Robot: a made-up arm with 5 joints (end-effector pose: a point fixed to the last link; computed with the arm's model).
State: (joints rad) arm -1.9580 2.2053 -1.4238 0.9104 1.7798
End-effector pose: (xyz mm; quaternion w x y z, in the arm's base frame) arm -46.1 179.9 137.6 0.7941 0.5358 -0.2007 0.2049
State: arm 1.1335 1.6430 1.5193 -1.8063 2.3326
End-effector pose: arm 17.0 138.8 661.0 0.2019 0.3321 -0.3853 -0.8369
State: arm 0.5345 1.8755 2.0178 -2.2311 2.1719
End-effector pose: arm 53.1 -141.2 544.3 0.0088 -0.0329 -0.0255 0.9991
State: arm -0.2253 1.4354 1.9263 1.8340 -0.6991
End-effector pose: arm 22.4 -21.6 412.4 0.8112 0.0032 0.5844 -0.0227
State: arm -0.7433 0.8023 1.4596 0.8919 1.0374
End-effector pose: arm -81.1 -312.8 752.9 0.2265 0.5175 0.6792 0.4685
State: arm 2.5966 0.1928 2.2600 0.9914 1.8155
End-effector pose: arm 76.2 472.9 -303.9 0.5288 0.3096 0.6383 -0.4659
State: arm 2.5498 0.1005 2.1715 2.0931 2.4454
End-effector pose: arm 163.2 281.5 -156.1 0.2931 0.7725 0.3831 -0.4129
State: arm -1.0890 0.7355 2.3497 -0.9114 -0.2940
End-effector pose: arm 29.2 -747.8 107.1 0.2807 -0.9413 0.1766 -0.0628
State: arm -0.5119 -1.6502 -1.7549 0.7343 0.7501
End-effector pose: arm -19.2 -3.5 74.5 0.1996 -0.3864 0.5937 -0.6771
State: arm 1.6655 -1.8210 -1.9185 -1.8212 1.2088
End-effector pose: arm 112.7 134.7 -261.0 0.1380 0.0962 0.7440 -0.6467
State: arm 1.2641 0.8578 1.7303 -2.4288 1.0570
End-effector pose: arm -304.6 270.5 406.8 0.2682 -0.0246 0.0962 0.9582
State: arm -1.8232 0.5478 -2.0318 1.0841 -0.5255
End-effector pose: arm 139.3 -116.9 238.1 0.6752 -0.1060 -0.4600 -0.5668
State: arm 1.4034 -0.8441 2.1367 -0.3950 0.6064
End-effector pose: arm -170.7 739.9 210.8 0.9185 0.1572 -0.1924 0.3076
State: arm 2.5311 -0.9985 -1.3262 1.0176 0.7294
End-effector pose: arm 160.2 0.9 200.4 0.2030 0.4780 0.7599 0.3909
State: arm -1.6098 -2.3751 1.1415 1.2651 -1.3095
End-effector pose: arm -29.5 -496.5 36.5 0.1389 0.3354 -0.5989 0.7138
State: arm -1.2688 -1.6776 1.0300 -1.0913 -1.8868
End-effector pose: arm 208.3 -601.5 703.4 0.1673 -0.0632 -0.6408 -0.7466
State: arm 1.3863 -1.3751 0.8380 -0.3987 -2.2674
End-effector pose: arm 237.9 811.0 15.2 0.1356 0.2506 0.9296 -0.2337
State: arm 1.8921 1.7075 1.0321 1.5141 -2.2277
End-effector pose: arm 9.5 519.3 -102.5 0.5363 -0.6297 -0.2827 0.4857
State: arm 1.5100 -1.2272 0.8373 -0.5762 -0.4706
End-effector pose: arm 379.3 722.1 -90.1 0.6803 -0.3970 -0.6078 0.1011
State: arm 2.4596 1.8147 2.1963 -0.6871 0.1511
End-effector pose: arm 266.4 596.8 -282.0 0.7122 0.1394 0.6219 -0.2942
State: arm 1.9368 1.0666 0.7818 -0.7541 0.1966
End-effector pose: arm -492.4 562.0 -60.5 0.5661 -0.2887 0.6941 0.3382
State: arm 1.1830 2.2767 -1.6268 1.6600 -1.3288
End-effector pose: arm -188.8 161.0 332.7 0.2801 0.2335 -0.7781 0.5115
